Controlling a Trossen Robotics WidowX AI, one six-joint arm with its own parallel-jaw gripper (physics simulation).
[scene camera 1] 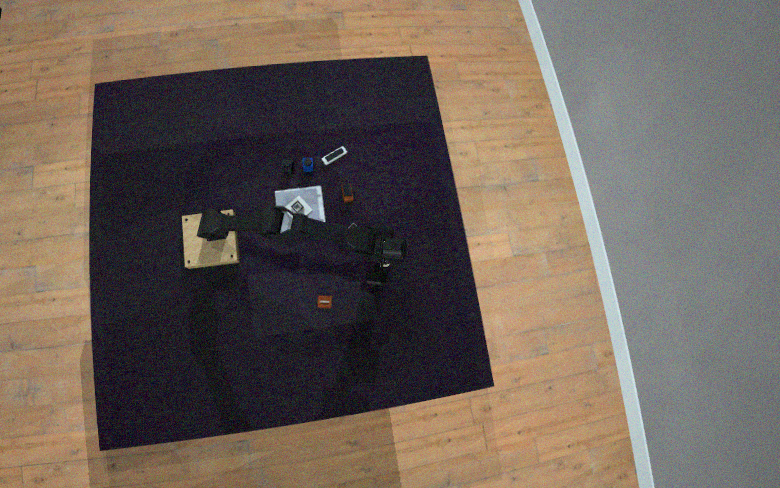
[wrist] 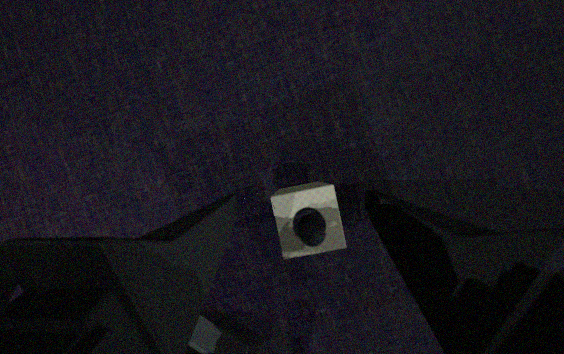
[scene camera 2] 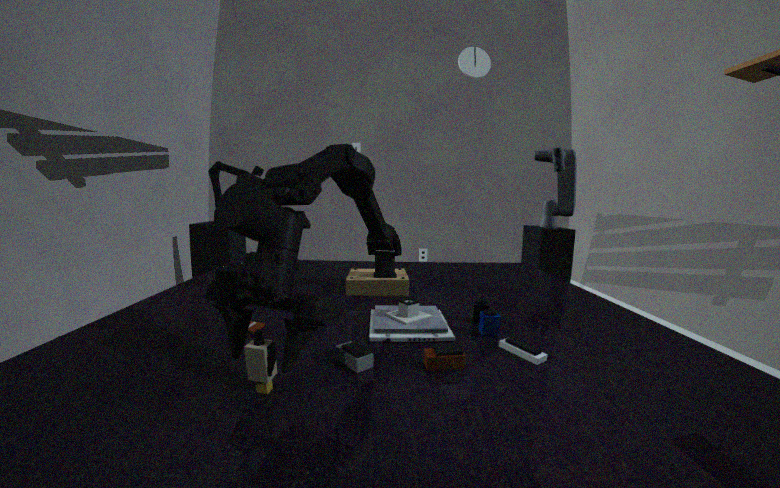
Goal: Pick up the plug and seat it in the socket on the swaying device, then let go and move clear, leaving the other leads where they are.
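The plug, a cream block [scene camera 1: 385, 265] [scene camera 2: 257, 361] [wrist: 285, 240] with a round black top and a yellow lower end, stands upright on the dark mat. My gripper [scene camera 2: 262, 345] [wrist: 300, 198] is open. In the wrist view its fingertips are on either side of the plug, with gaps on both sides. Their exact height against it is too dark to tell. The device, a pale grey slab [scene camera 1: 314, 195] [scene camera 2: 382, 323] on a white base, bears a white tilted plate and a small raised square socket [scene camera 1: 296, 206] [scene camera 2: 408, 308]. The arm partly covers the device in scene camera 1.
A grey block [scene camera 2: 359, 361] [wrist: 205, 334], an orange block [scene camera 1: 347, 196] [scene camera 2: 444, 360], a white bar [scene camera 1: 342, 151] [scene camera 2: 537, 357], a blue block [scene camera 1: 307, 166] [scene camera 2: 489, 324] and a black block [scene camera 1: 288, 167] lie around the device. A red-orange block [scene camera 1: 325, 305] is on the gripper's other side.
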